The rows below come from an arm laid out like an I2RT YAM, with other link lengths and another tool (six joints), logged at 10 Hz.
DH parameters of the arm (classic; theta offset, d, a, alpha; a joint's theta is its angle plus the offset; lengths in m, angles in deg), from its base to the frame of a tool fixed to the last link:
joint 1: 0 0.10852 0.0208 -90
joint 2: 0 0 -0.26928 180
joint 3: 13.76 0 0.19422 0
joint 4: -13.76 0.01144 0.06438 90
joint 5: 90 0.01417 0 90
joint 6: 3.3 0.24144 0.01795 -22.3
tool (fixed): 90 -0.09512 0 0
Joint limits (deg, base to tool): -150..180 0..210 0..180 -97..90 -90..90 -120..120
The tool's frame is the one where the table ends.
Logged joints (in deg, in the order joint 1, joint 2, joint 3, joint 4, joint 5, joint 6), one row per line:
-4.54, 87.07, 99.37, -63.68, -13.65, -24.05
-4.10, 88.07, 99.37, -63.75, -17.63, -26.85
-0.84, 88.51, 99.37, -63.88, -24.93, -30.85
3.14, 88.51, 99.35, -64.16, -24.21, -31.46
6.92, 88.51, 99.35, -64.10, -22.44, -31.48
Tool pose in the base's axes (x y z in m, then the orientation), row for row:
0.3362, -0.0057, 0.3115, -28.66, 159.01, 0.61
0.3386, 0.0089, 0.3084, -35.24, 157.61, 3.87
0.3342, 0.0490, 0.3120, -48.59, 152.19, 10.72
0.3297, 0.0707, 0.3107, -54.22, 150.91, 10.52
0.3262, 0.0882, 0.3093, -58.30, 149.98, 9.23
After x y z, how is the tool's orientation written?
As a rotation vector, in degrees.
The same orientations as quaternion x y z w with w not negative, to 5 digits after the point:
-0.17509, 0.97144, 0.00373, 0.16011
-0.21532, 0.96300, 0.02365, 0.16033
-0.29891, 0.93622, 0.06595, 0.17264
-0.33263, 0.92579, 0.06454, 0.16763
-0.35684, 0.91800, 0.05650, 0.16352

